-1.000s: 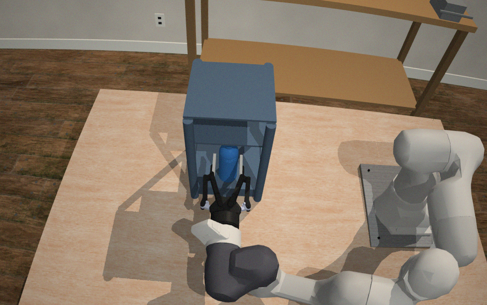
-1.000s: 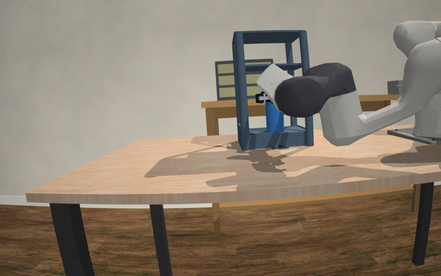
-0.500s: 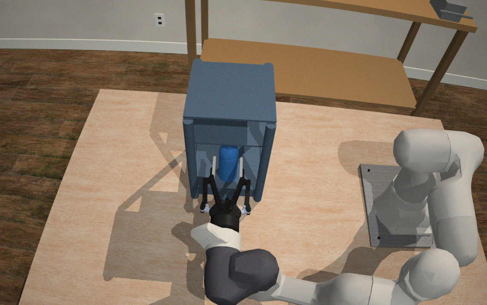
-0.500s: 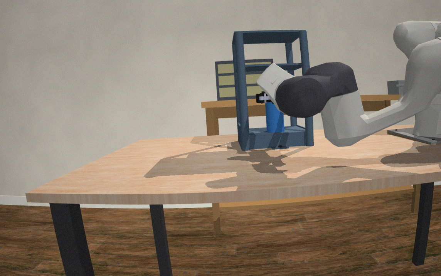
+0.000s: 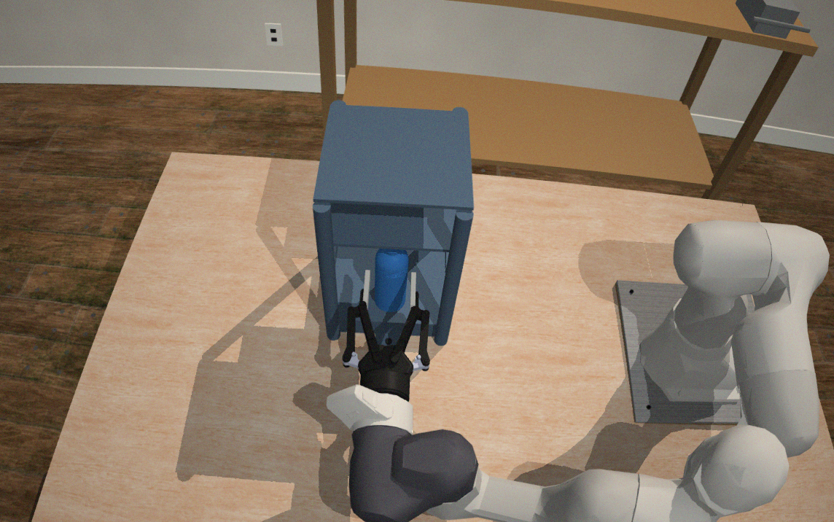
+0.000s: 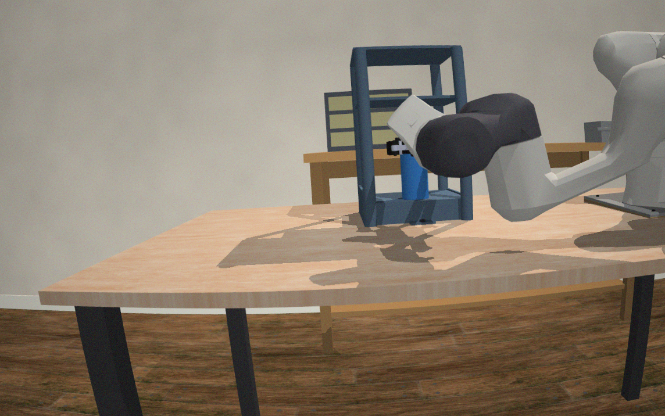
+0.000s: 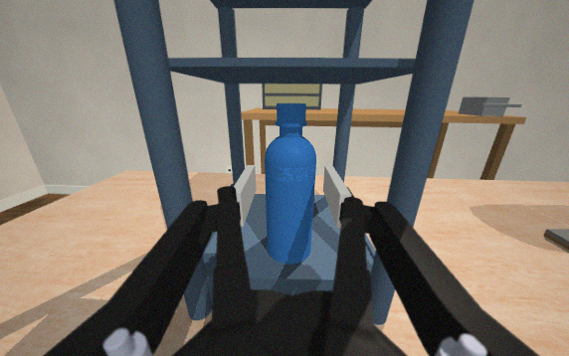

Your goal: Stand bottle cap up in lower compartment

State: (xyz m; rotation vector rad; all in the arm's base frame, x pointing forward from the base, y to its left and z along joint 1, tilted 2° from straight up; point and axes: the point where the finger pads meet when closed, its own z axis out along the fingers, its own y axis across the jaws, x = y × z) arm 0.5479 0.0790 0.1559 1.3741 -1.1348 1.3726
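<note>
Right now my hand is 50 mm to the left of the blue bottle, 10 mm below it and 10 mm short of it. Also, from my hand: blue shelving unit (110 mm to the right, 30 mm above, 20 mm ahead).
</note>
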